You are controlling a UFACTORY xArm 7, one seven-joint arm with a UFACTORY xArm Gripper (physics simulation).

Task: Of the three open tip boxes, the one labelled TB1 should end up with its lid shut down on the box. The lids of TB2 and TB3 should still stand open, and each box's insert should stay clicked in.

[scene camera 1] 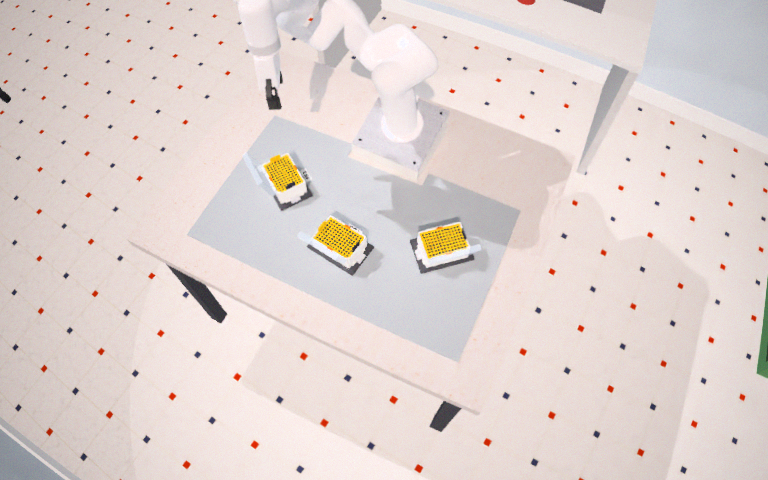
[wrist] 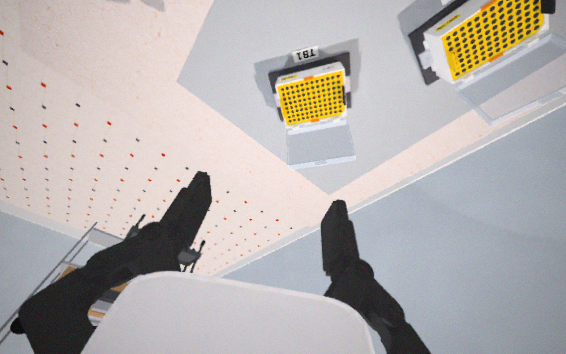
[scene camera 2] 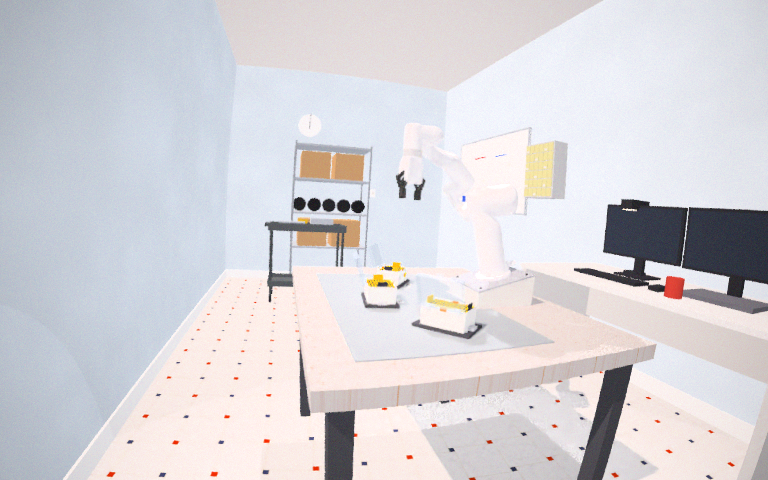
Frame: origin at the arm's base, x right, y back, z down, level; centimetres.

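Seen in the pictures: gripper, fingertip midpoint: (scene camera 1: 276, 95) (wrist: 270, 198) (scene camera 2: 409, 199); arm's base, origin of the base link: (scene camera 1: 402, 124) (scene camera 2: 493, 275).
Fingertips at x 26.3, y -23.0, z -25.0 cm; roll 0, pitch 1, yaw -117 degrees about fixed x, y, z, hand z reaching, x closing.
Offsets run from my fingertips to a thing's top centre. "spot": to the spot under its first point. Level surfaces: height alone.
Box TB1 @[dy -5.4, dx -0.1, dz +25.6 cm] (scene camera 1: 284, 175) (scene camera 2: 393, 273) (wrist: 312, 100) stands on the mat with its yellow insert seated and its label readable in the wrist view. Its clear lid @[dy -10.7, dx +3.9, dz +17.7 cm] (scene camera 1: 253, 169) (wrist: 321, 145) stands open on the side away from the label. Box TB3 @[dy -18.6, dx -24.1, dz +25.6 cm] (scene camera 1: 339, 240) (scene camera 2: 380, 293) (wrist: 492, 40) has its insert in and its lid @[spot: dy -25.4, dx -22.7, dz +23.7 cm] (wrist: 515, 80) open. Box TB2 @[dy -7.8, dx -49.9, dz +26.5 cm] (scene camera 1: 443, 246) (scene camera 2: 447, 315) has its insert in and its lid (scene camera 1: 474, 249) open. My gripper (scene camera 1: 274, 101) (scene camera 2: 410, 198) (wrist: 270, 198) is open and empty, high above the table and beyond the mat's edge, near TB1's end.
The grey mat @[dz +33.1 cm] (scene camera 1: 396, 305) (scene camera 2: 385, 348) lies on the table @[dz +33.4 cm] (scene camera 1: 169, 215) (scene camera 2: 475, 376). The robot base (scene camera 1: 399, 144) stands at the mat's long edge. A side desk (scene camera 2: 600, 294) holds monitors and a red mug (scene camera 2: 673, 287). A shelf rack (scene camera 2: 331, 181) and a dark cart (scene camera 2: 305, 226) stand behind.
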